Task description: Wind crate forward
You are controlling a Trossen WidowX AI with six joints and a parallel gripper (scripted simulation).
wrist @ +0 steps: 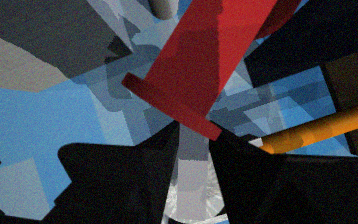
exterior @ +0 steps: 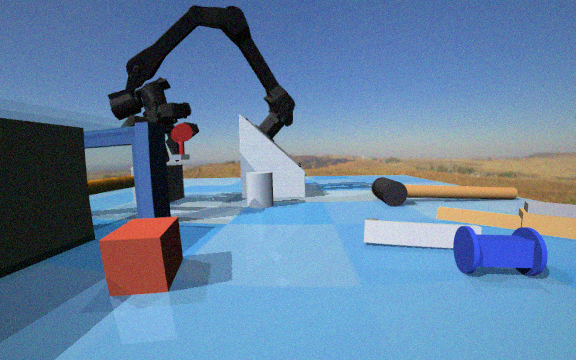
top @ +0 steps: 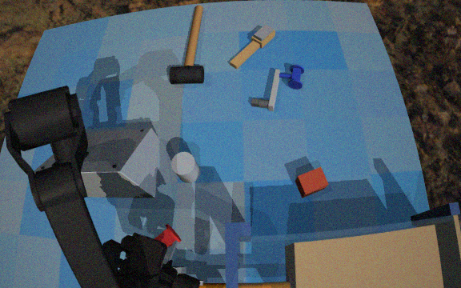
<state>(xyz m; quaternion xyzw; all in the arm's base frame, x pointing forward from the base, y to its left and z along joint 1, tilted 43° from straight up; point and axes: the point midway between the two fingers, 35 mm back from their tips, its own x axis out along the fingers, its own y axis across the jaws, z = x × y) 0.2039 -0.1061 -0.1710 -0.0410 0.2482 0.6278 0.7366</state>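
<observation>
Right now the red grip is 5 cm above my gripper tip, 3 cm to the left of it and 1 cm ahead of it. Round my gripper tip: crank with blue grip 45 cm to the left, 24 cm ahead, 9 cm below; frame 14 cm ahead, 6 cm to the right, 1 cm above; winch 7 cm to the right, 7 cm below, 4 cm behind.
</observation>
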